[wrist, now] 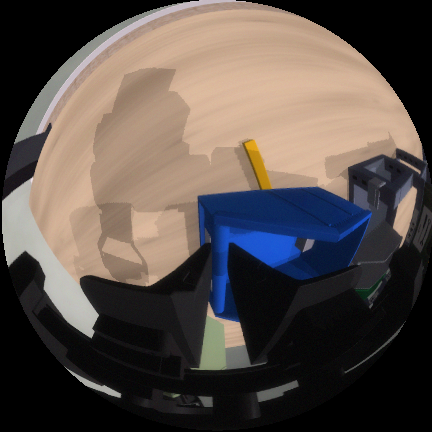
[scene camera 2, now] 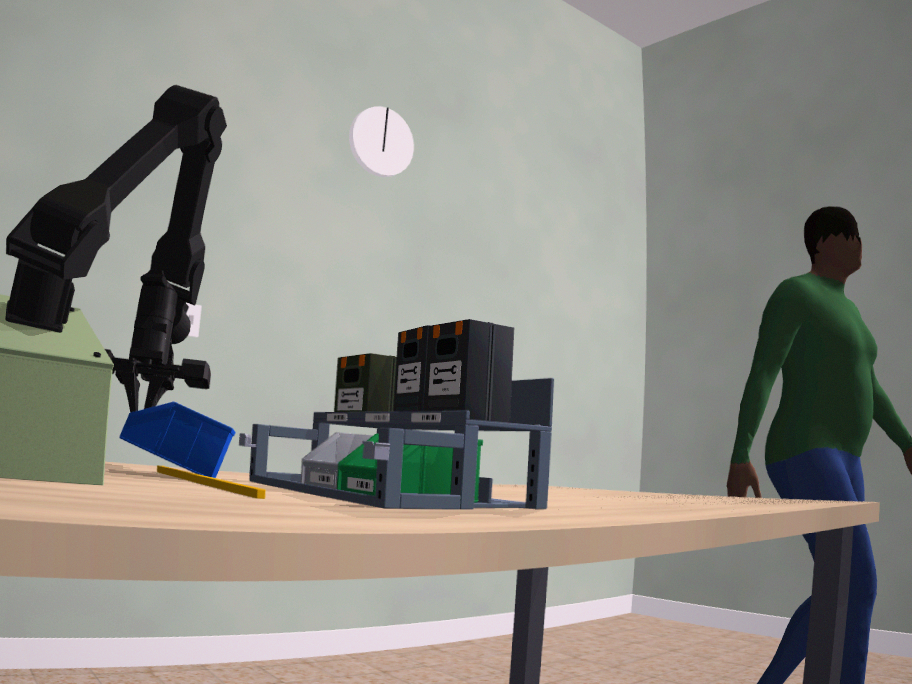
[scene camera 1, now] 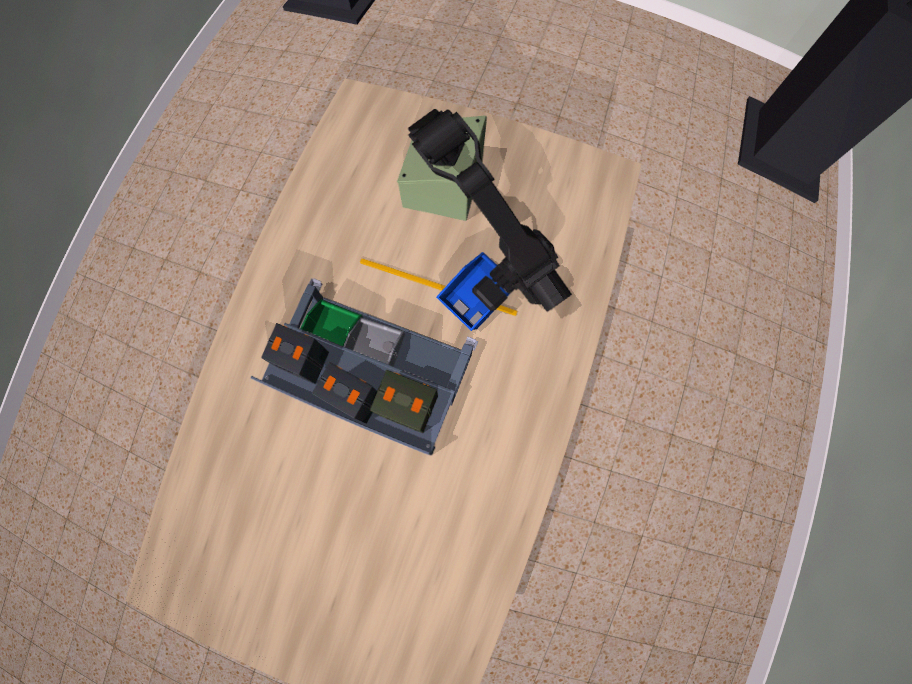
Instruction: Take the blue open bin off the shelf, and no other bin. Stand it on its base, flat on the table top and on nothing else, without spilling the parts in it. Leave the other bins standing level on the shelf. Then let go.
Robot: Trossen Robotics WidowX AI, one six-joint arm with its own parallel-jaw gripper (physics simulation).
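Frame: origin at the arm's base, x ahead, y left, z up, level; metres.
Seen in the pictures: gripper, fingertip midpoint: (wrist: pixel 218 248) (scene camera 1: pixel 505 277); arm's base, link origin: (scene camera 2: pixel 33 317).
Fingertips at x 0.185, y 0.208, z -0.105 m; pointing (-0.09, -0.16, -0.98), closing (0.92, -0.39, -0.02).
Offsets run from my fingertips to a thing's top centre. "*": to the spot under its first point. Level surfaces: height alone.
The blue open bin @[0.049 m ahead, 0.043 m right, 0.038 m up] (scene camera 1: pixel 458 285) (scene camera 2: pixel 176 438) (wrist: pixel 285 207) is off the shelf (scene camera 1: pixel 462 371) (scene camera 2: pixel 534 401), hanging tilted over the table top @[0.064 m down] (scene camera 1: pixel 368 530) (scene camera 2: pixel 663 515). In scene camera 2 its gripped end is raised and its shelf-side end slopes down towards the yellow strip (scene camera 1: pixel 401 273) (scene camera 2: pixel 228 485) (wrist: pixel 257 165); whether they touch cannot be told. My gripper (scene camera 2: pixel 141 409) (wrist: pixel 218 248) is shut on the bin's end wall. Grey parts @[* 0.086 m ahead, 0.069 m right, 0.040 m down] (scene camera 1: pixel 460 306) (wrist: pixel 308 245) lie inside near the lower end. The green bin @[0.254 m ahead, 0.310 m right, 0.017 m up] (scene camera 1: pixel 331 321) (scene camera 2: pixel 427 467) and grey bin @[0.256 m ahead, 0.206 m right, 0.017 m up] (scene camera 1: pixel 377 340) (scene camera 2: pixel 321 471) stand on the lower shelf.
Two black boxes @[* 0.330 m ahead, 0.300 m right, 0.158 m up] (scene camera 1: pixel 294 351) @[0.361 m ahead, 0.186 m right, 0.170 m up] (scene camera 1: pixel 343 392) and an olive box @[0.333 m ahead, 0.084 m right, 0.135 m up] (scene camera 1: pixel 403 399) (scene camera 2: pixel 379 382) stand on the upper shelf. The green pedestal (scene camera 1: pixel 434 198) (scene camera 2: pixel 51 419) bears the arm. A person (scene camera 2: pixel 817 353) stands beyond the table.
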